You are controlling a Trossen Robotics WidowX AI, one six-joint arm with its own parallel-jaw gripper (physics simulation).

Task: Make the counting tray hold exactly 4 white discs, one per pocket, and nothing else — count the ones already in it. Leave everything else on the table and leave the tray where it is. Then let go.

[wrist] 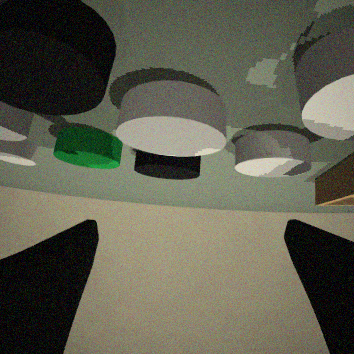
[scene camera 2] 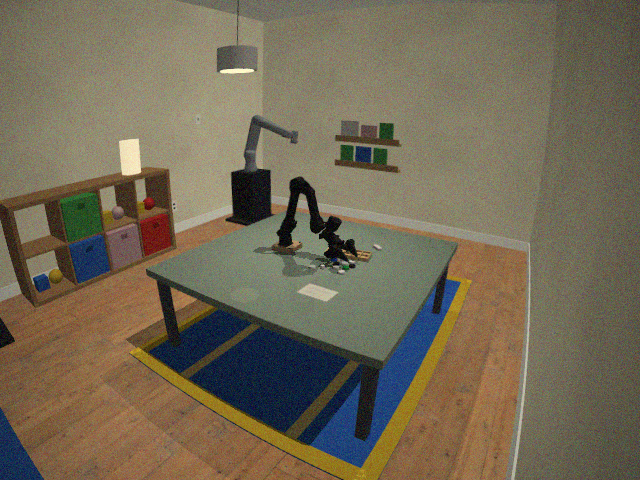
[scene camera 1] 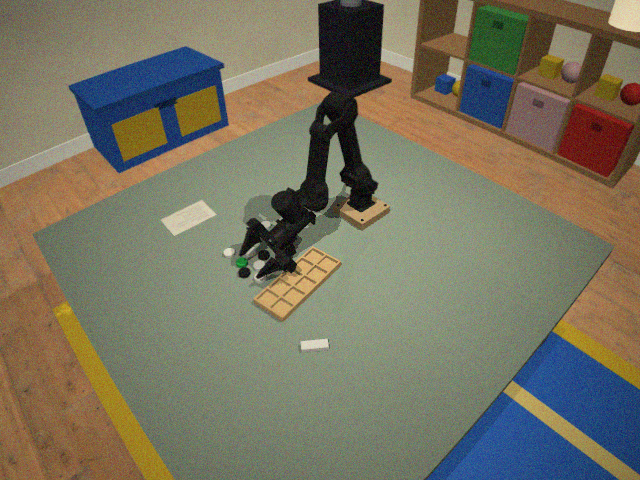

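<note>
The wooden counting tray [scene camera 1: 295, 286] [scene camera 2: 364, 255] [wrist: 335, 186] has two rows of pockets. The pockets that show hold no disc; the arm hides part of its left edge. Loose discs lie left of it: a white disc [scene camera 1: 258, 264] [wrist: 172, 115], another white disc [scene camera 1: 260, 278] [wrist: 272, 150] close to the tray, a white disc [scene camera 1: 229, 252] farther left, a green disc [scene camera 1: 241, 262] [scene camera 2: 345, 267] [wrist: 87, 147], and black discs [scene camera 1: 264, 254] [scene camera 1: 244, 272]. My gripper [scene camera 1: 250, 265] [scene camera 2: 353, 258] [wrist: 195, 231] is open and empty, its fingers spread above the discs.
A white block [scene camera 1: 314, 344] [scene camera 2: 377, 246] lies in front of the tray. A paper sheet [scene camera 1: 188, 217] [scene camera 2: 317, 292] lies left of the arm. Another white disc [scene camera 1: 265, 224] lies behind the gripper. The wooden arm base [scene camera 1: 363, 212] [scene camera 2: 287, 248] stands behind the tray.
</note>
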